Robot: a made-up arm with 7 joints.
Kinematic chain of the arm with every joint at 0, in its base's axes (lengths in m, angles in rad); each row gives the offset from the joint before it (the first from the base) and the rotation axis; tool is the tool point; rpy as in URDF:
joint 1: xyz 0 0 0 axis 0.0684 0.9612 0.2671
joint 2: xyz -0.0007 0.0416 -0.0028 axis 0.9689 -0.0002 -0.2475
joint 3: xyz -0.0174 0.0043 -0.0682 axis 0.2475 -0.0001 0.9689
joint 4: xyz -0.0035 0 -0.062 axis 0.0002 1 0
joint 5: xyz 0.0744 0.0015 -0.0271 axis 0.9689 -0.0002 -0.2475
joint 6: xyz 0.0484 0 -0.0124 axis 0.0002 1 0
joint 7: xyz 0.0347 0 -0.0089 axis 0.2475 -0.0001 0.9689
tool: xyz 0 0 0 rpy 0 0.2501 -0.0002
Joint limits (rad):
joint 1: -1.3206..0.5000
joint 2: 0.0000..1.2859
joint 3: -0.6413..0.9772
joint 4: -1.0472..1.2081
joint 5: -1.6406..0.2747
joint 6: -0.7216..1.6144
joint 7: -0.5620..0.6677
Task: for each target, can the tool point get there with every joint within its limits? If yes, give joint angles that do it. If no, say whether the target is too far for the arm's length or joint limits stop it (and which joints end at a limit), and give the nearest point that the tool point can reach.
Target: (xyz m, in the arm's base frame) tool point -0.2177 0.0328 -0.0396
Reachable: no: joint limits stop it (at a limit: joint 1, joint 2, joint 3, joint 4, joint 5, joint 6) | nearest point -0.1862 0.0575 -0.1959 | short by 0.161 m
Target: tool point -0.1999 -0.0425 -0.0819
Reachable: no: joint limits stop it (at a limit: joint 1, joint 2, joint 3, joint 4, joint 6) | nearest point -0.1675 -0.0061 -0.2012 | short by 0.129 m
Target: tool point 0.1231 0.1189 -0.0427
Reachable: yes | joints -0.0372 0.3463 0.3453 -0.6424 -1.3482 -0.4980 0.0663
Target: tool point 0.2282 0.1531 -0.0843
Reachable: yes | joints -0.6511 0.7244 0.1488 0.4601 -1.4940 0.4940 -0.4097
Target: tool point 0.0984 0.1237 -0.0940
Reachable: yes | joints 0.2235 0.6710 0.4595 -0.5312 -1.3835 1.3500 0.1929
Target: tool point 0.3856 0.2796 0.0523
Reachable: no: too far | nearest point 0.2550 0.2044 0.0219 | short by 0.154 m
